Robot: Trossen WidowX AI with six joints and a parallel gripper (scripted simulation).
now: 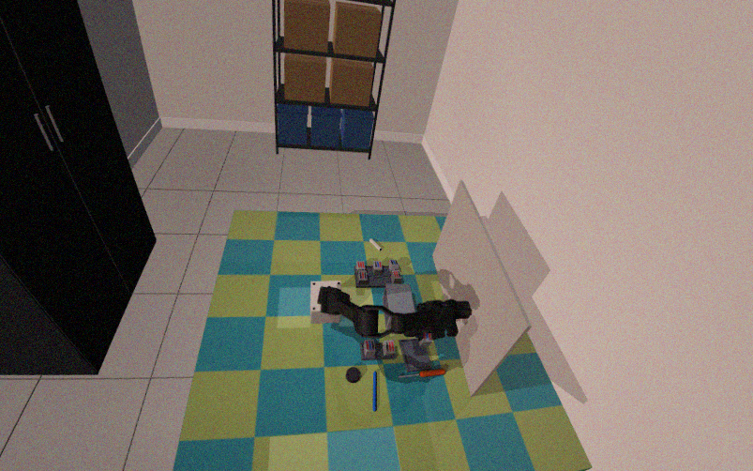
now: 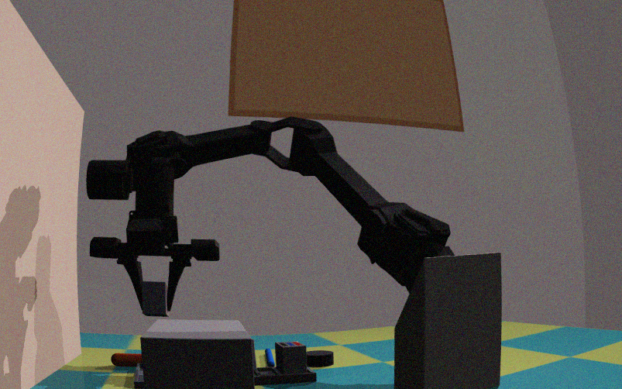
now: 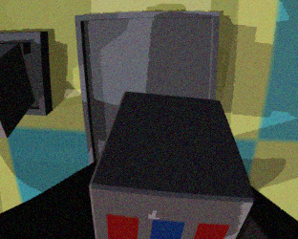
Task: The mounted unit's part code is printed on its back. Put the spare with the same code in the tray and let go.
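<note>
Now: the dark tray 100 mm below my gripper tip and 10 mm behind it. The rest, counted from my gripper tip: blue pen 170 mm behind, 150 mm to the right, 100 mm below; grey box 180 mm to the left, 70 mm behind, 50 mm below; black disc 240 mm behind, 100 mm to the right, 90 mm below.
</note>
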